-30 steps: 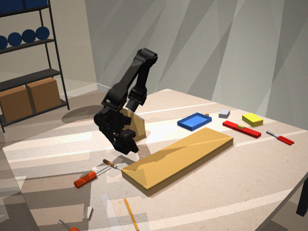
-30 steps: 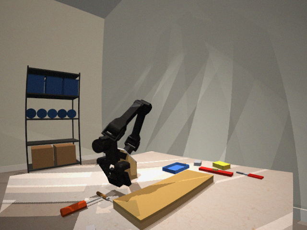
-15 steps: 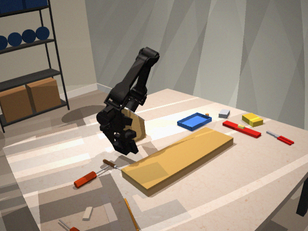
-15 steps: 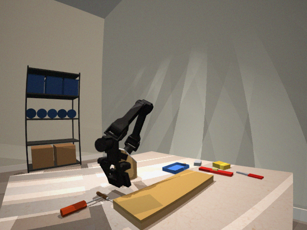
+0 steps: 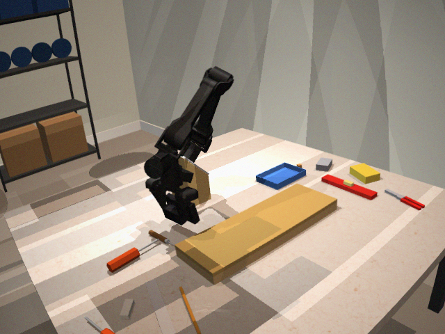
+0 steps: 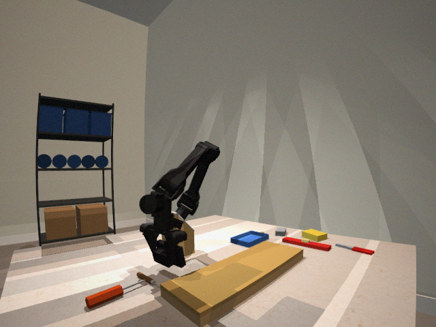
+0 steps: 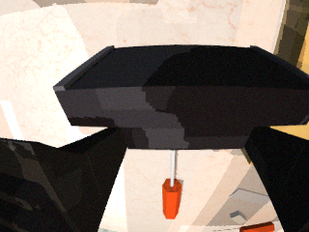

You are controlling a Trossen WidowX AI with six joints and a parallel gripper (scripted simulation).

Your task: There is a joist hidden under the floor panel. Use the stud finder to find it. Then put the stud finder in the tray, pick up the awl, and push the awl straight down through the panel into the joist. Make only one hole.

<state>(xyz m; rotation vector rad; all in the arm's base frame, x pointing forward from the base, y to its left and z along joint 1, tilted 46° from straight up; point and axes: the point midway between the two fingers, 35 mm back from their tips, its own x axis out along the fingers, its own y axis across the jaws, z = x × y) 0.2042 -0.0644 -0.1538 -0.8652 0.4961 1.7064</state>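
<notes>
Right now my gripper tip is 1 cm to the right of the stud finder and 1 cm short of it. From my gripper tip the other things lie so: pencil (33 cm ahead, 12 cm to the right, 7 cm below); ruler (32 cm ahead, 18 cm to the right, 7 cm below); awl (7 cm below, 5 cm to the right, 2 cm ahead).
</notes>
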